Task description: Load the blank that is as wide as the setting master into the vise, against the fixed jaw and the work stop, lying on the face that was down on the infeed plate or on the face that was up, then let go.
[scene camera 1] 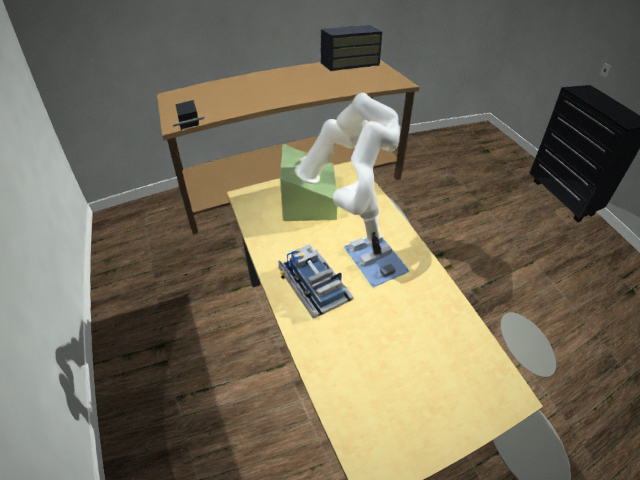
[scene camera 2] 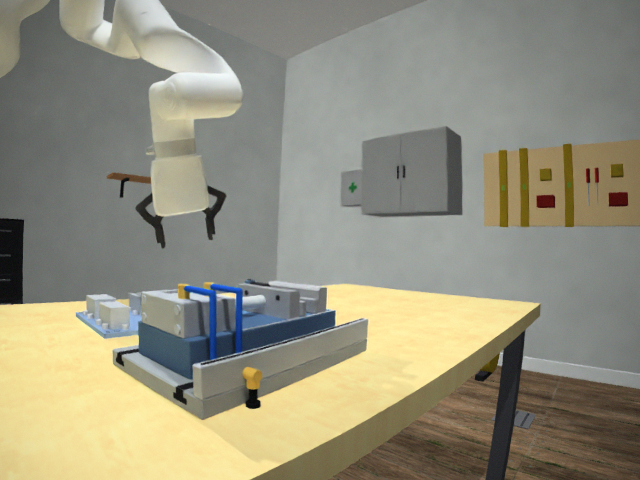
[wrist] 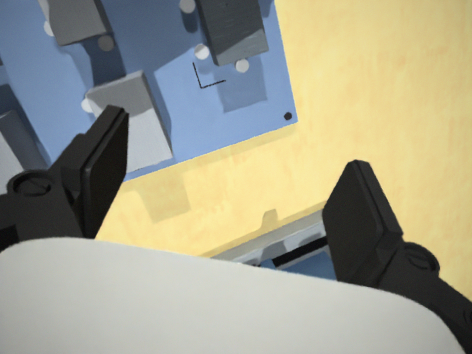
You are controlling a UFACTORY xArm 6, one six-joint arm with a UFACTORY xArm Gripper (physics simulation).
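Places are measured from the arm's base along level axes (x back, y right, z up), in millimetres.
Where they show: gripper, fingertip midpoint: (scene camera 1: 377, 246) (scene camera 2: 187, 242) (wrist: 234, 164); arm's base, origin of the base link: (scene camera 1: 306, 174).
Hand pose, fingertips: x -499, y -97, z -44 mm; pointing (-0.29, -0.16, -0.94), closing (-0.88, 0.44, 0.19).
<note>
Each offset is from my fingertips to the top centre of the thing. "spot": to the spot under its first point.
My gripper (scene camera 1: 376, 251) (scene camera 2: 186, 241) (wrist: 234, 164) is open and empty, high above the table near the blue infeed plate @[dx +52, dy -45, dz -145 mm] (scene camera 1: 374, 279) (wrist: 200, 117). Light grey blanks lie on the plate among white pegs; one blank @[dx +49, dy +1, dz -109 mm] (wrist: 142, 130) shows beside the left finger, another @[spot: dx +57, dy -68, dz -109 mm] (wrist: 77, 22) at the upper left. A darker block @[dx -38, dy -49, dz -120 mm] (scene camera 1: 387, 269) (wrist: 235, 30), seemingly the setting master, lies near a plate corner. The blue-bodied vise @[dx +39, dy +255, dz -54 mm] (scene camera 2: 170, 348) (wrist: 310, 267) stands beside the plate. Its fixed jaw (scene camera 1: 329, 287) is at the end away from the blue handles. My hand hides most of the vise in the wrist view.
A long grey rail @[dx +29, dy +344, dz -104 mm] (scene camera 2: 284, 348) runs along the vise's outer side, with a yellow-topped knob @[spot: dx +127, dy +374, dz -122 mm] (scene camera 2: 252, 378) beside it. Two blue bent handles @[spot: dx +110, dy +331, dz -71 mm] (scene camera 2: 239, 315) rise over the vise's end block. The green arm pedestal (scene camera 1: 310, 201) stands at the table's back.
</note>
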